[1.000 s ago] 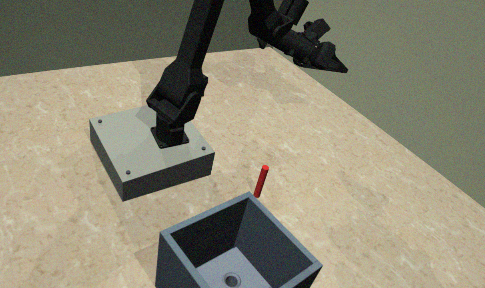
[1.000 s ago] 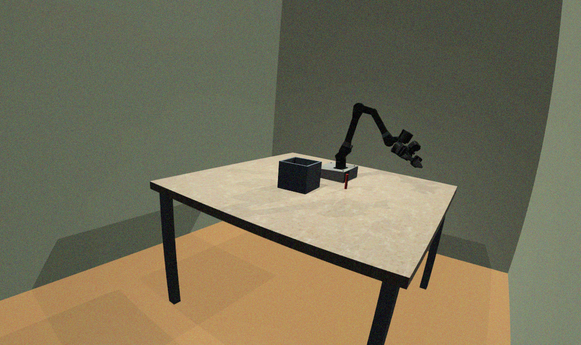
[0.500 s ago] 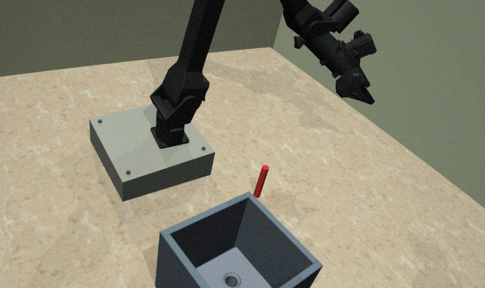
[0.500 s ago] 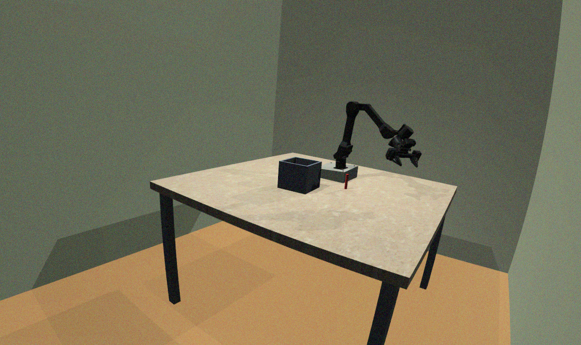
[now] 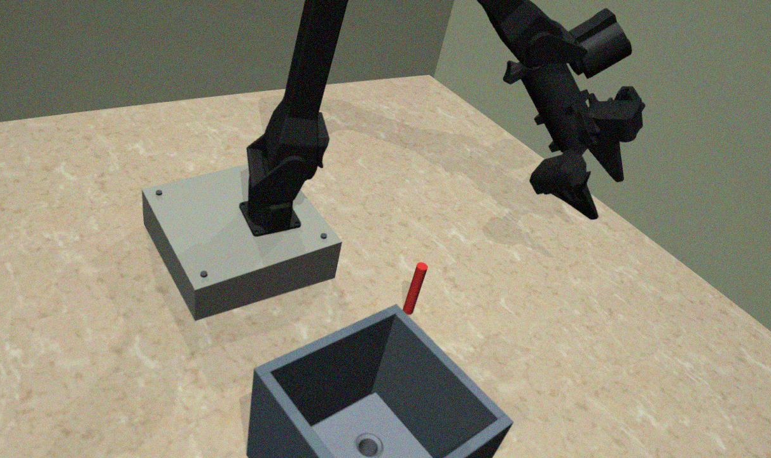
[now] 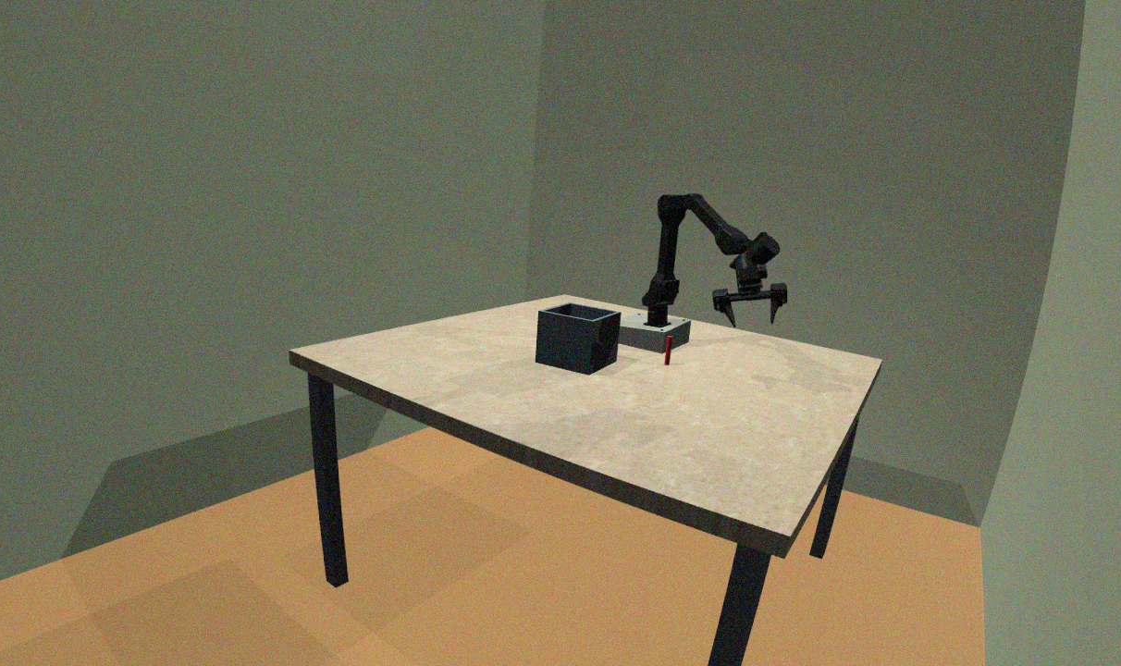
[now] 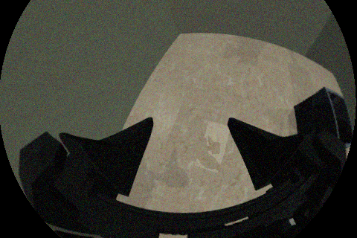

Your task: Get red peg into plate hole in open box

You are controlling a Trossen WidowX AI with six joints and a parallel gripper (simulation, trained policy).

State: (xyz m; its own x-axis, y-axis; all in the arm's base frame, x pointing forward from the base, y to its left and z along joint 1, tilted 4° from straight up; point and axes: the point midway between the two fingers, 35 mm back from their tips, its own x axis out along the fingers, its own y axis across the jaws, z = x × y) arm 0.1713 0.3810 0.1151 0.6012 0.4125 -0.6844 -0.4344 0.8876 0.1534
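Now: the red peg 4 cm behind my gripper tip, 25 cm to the right of it and 13 cm below it.
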